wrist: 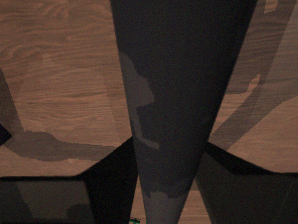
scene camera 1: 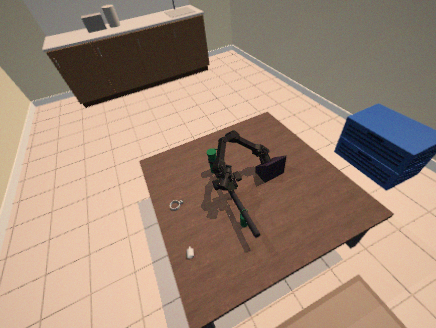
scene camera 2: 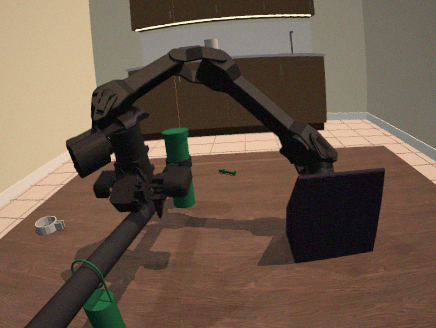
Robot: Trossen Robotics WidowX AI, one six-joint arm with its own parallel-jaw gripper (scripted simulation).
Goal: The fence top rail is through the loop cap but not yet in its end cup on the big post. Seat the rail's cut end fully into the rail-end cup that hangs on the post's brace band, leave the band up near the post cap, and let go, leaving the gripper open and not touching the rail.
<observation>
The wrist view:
my gripper: 162,137
dark top rail: 176,69
</observation>
